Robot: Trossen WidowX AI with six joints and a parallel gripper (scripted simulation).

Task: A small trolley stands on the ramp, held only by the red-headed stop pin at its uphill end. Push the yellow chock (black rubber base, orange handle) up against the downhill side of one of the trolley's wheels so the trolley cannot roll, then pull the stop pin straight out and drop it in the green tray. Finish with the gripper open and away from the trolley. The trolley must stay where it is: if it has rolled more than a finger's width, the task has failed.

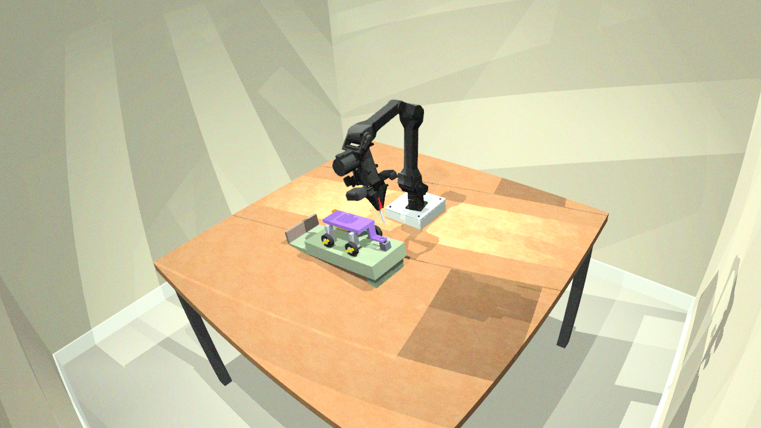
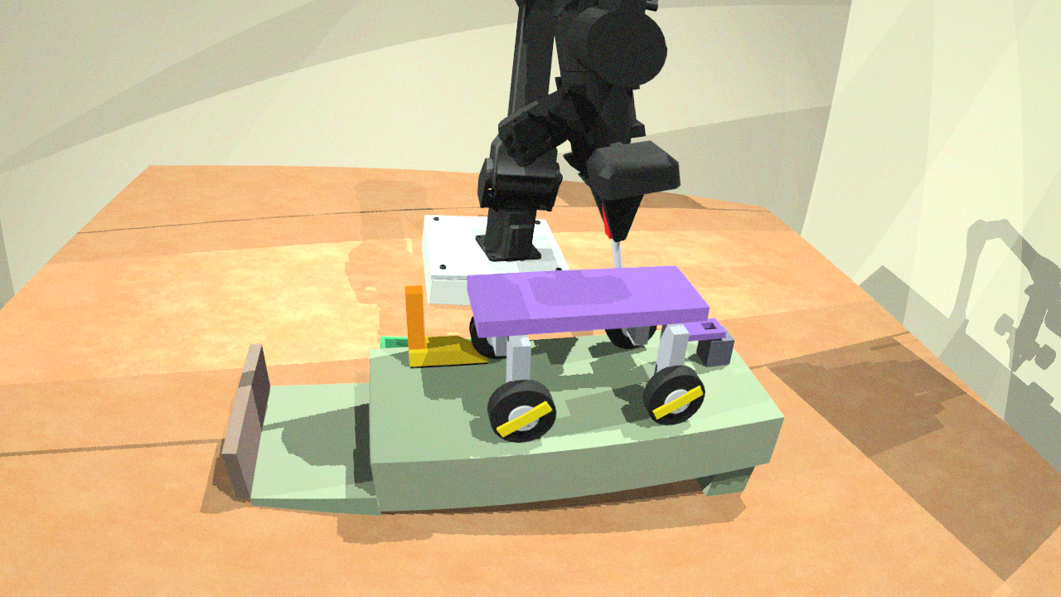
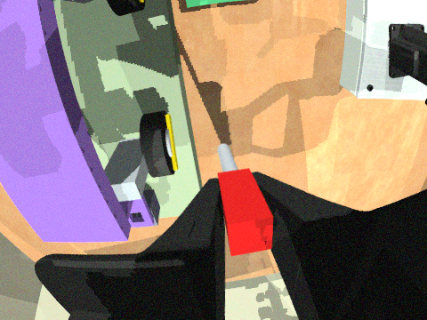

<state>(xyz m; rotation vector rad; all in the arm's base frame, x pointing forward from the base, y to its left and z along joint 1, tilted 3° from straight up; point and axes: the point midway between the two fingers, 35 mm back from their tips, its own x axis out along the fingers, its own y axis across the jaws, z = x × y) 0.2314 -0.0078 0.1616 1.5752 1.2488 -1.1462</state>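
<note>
The green tray is 17 cm below my gripper tip, 13 cm to the right of it and 5 cm behind it. From my gripper tip the other things lie so: purple trolley (9 cm ahead, 6 cm to the right, 5 cm below); pale green ramp (11 cm below, 9 cm ahead, 6 cm to the right); red-headed stop pin (right at my gripper tip).
</note>
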